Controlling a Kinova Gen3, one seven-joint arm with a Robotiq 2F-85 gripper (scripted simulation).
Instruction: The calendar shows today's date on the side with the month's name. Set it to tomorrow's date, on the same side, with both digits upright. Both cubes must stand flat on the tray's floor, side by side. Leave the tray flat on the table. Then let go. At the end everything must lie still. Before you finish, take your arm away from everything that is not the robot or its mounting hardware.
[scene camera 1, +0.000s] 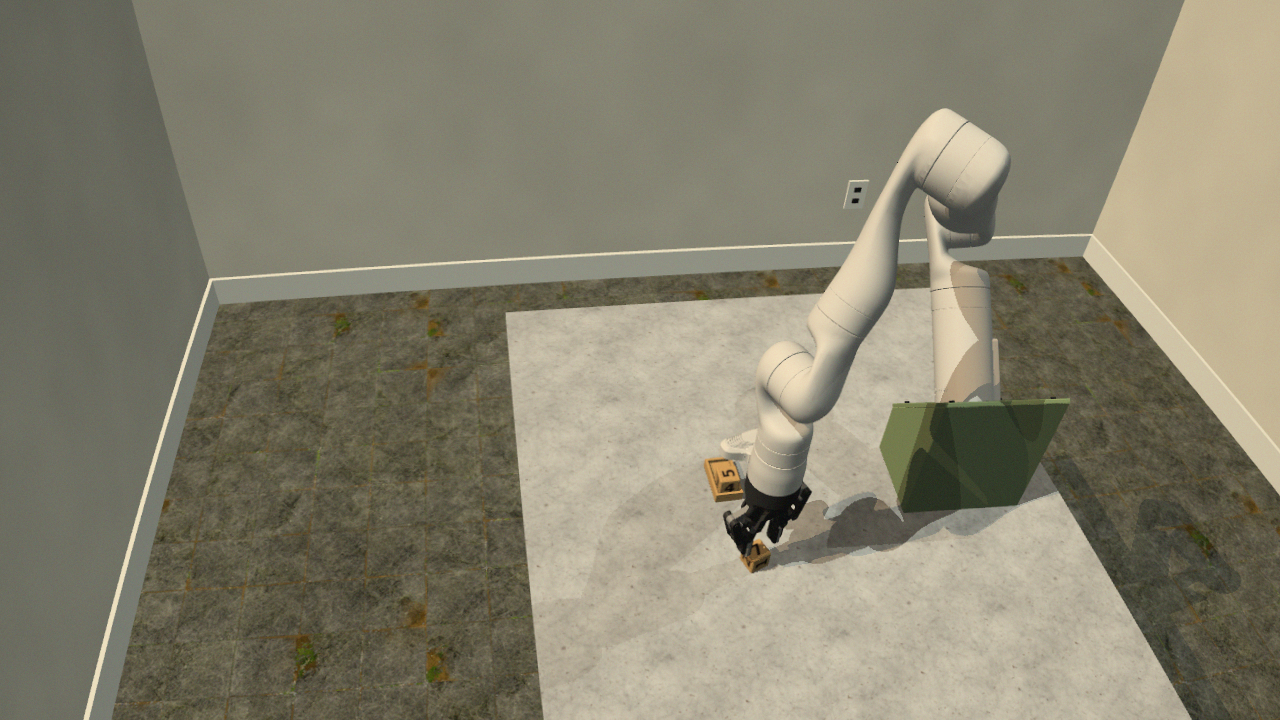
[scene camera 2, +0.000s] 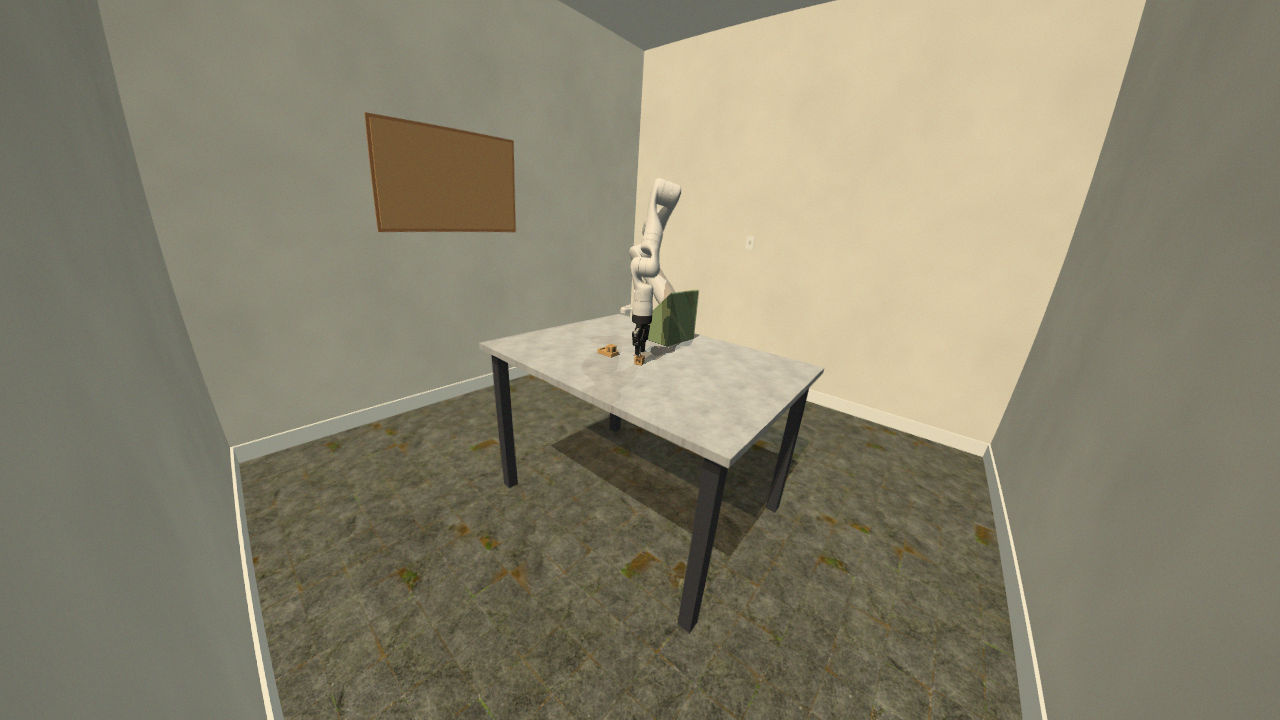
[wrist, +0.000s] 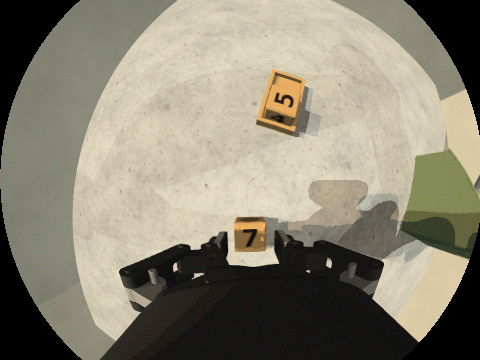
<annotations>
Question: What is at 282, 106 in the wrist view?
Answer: A cube.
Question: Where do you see a tray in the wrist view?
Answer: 279, 78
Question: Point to my gripper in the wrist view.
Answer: At 251, 240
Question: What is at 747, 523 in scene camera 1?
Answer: My gripper.
</annotations>
